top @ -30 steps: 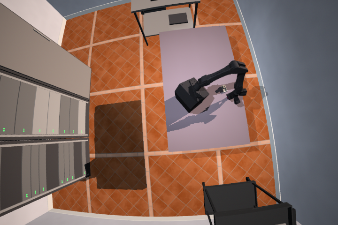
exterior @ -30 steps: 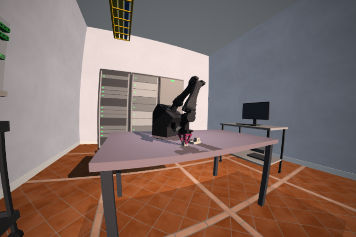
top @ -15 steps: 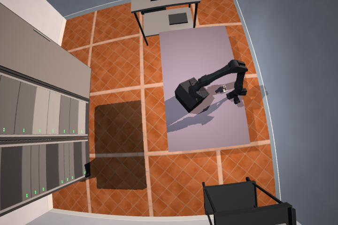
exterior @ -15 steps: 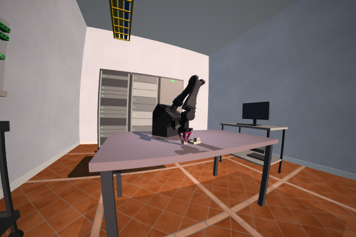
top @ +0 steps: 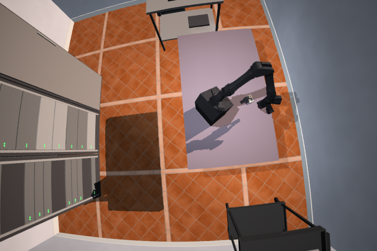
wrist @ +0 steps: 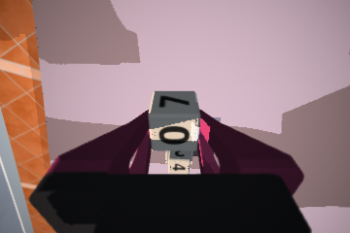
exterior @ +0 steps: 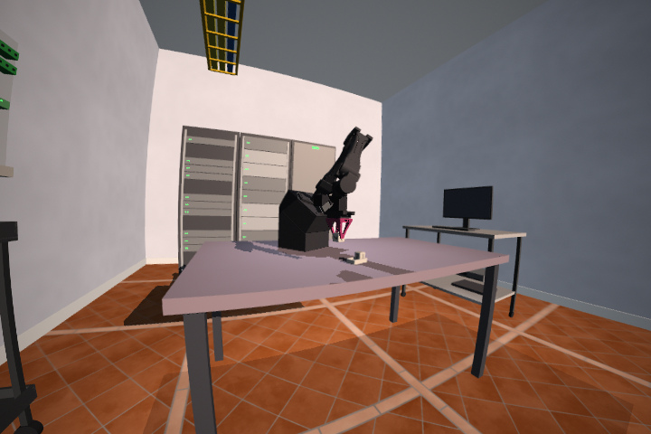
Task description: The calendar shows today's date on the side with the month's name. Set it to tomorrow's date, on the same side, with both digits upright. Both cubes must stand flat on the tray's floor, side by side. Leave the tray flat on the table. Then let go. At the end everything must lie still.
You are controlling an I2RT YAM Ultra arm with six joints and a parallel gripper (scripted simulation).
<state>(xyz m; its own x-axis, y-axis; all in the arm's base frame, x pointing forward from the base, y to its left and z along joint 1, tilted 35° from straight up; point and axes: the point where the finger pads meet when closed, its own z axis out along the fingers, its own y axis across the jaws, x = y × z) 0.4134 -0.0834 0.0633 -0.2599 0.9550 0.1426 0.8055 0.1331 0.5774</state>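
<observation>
Right now my hand is 110 mm to the right of the cream tray, 110 mm above it and 40 mm past it. The rest, counted from my hand: cream digit cube (right at my hand).
</observation>
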